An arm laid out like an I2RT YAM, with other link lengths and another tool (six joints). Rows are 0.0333 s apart.
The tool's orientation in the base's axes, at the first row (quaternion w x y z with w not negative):
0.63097 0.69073 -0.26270 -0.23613
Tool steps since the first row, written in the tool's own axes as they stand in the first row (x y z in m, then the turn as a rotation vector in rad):
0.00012 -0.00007 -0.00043 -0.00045 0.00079 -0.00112
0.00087 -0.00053 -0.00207 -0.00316 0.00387 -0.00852
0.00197 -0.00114 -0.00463 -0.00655 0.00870 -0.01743
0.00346 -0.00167 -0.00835 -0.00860 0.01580 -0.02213
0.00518 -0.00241 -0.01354 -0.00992 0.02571 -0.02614
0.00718 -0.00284 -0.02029 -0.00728 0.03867 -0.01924
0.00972 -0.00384 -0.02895 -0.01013 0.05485 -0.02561
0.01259 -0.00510 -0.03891 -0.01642 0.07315 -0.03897
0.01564 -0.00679 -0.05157 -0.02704 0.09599 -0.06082
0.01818 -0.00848 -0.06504 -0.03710 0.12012 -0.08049
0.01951 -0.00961 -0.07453 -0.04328 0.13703 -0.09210
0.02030 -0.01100 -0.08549 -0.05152 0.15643 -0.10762
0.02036 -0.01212 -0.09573 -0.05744 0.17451 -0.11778
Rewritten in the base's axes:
0.00038 0.00025 -0.00003 0.00035 0.00108 0.00089
0.00205 0.00101 -0.00033 0.00298 0.00820 0.00462
0.00460 0.00223 -0.00070 0.00598 0.01679 0.01024
0.00820 0.00407 -0.00087 0.00708 0.02119 0.01773
0.01295 0.00686 -0.00112 0.00808 0.02441 0.02796
0.01892 0.01061 -0.00092 0.00468 0.01665 0.04024
0.02658 0.01547 -0.00110 0.00568 0.02224 0.05692
0.03537 0.02110 -0.00142 0.00856 0.03518 0.07634
0.04610 0.02866 -0.00192 0.01348 0.05703 0.10105
0.05697 0.03717 -0.00235 0.01730 0.07680 0.12683
0.06429 0.04346 -0.00259 0.01920 0.08845 0.14471
0.07218 0.05122 -0.00296 0.02196 0.10422 0.16541
0.07903 0.05891 -0.00313 0.02303 0.11454 0.18432

